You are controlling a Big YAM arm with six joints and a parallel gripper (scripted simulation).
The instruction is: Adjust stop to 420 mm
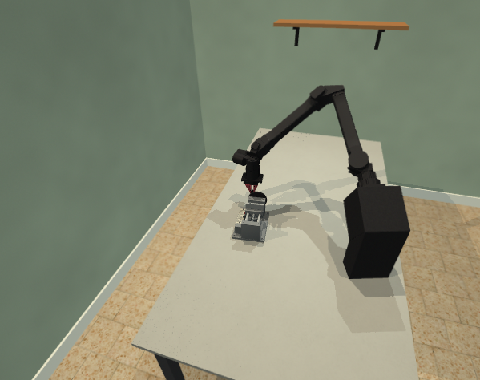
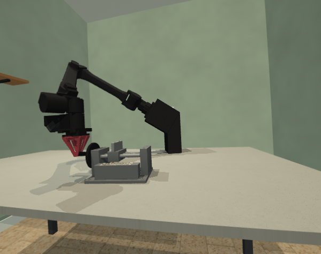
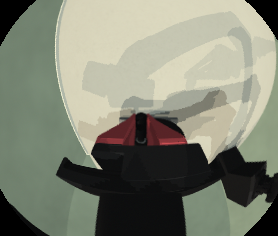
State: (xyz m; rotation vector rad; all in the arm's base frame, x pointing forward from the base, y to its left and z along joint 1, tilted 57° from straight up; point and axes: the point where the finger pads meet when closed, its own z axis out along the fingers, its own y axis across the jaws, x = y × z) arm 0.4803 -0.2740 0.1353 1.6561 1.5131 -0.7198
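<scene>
The sliding stop block is 140 mm to the left of my hand.
</scene>
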